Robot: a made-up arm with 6 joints.
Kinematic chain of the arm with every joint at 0, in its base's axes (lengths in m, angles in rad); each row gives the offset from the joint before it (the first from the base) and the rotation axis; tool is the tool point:
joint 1: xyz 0 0 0.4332 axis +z
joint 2: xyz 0.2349 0 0 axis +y
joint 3: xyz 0 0 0.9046 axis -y
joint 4: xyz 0 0 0.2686 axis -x
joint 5: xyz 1.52 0 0 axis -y
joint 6: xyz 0.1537 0 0 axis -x
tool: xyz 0 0 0
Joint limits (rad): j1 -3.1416..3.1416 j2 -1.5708..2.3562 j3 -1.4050..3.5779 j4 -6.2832..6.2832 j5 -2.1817..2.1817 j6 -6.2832..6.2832
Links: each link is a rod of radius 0.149 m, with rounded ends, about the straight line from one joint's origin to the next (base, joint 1, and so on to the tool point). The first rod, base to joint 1, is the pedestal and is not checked.
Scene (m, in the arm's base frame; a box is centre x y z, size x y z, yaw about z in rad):
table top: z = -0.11
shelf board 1: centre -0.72 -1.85 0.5 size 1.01 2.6 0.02 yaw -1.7
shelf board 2: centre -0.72 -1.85 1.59 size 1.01 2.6 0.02 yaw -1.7
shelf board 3: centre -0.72 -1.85 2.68 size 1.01 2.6 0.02 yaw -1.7
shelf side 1: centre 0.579 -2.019 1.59 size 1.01 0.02 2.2 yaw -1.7
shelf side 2: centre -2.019 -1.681 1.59 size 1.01 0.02 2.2 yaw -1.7
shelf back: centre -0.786 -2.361 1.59 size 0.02 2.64 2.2 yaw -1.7
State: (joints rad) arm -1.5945 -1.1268 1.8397 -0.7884 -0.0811 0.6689
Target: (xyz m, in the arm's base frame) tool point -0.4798 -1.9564 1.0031
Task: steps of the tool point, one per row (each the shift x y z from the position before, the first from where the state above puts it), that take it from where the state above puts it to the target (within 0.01 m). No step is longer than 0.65 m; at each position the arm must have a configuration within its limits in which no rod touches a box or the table.
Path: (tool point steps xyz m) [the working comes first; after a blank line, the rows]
Joints at the target: -1.8233 0.1376 -0.2014 -0.7533 -0.2328 0.6689
Straight joint move there: touches shelf board 2.

1: 0.1085 -0.1333 0.6036
2: 0.0699 -0.3497 0.5126
3: 0.0085 -0.5132 0.3507
4: -0.0608 -0.6004 0.1402
5: -0.1209 -0.5999 -0.0895
6: -0.1558 -0.5150 -0.3058
7: -0.1534 -0.3606 -0.4794
8: -0.1092 -0.1628 -0.5866
9: -0.0344 -0.1793 0.1187
10: -0.0425 -0.2424 0.0517
11: -0.0357 -0.2821 -0.0362
12: -0.0166 -0.2917 -0.1344

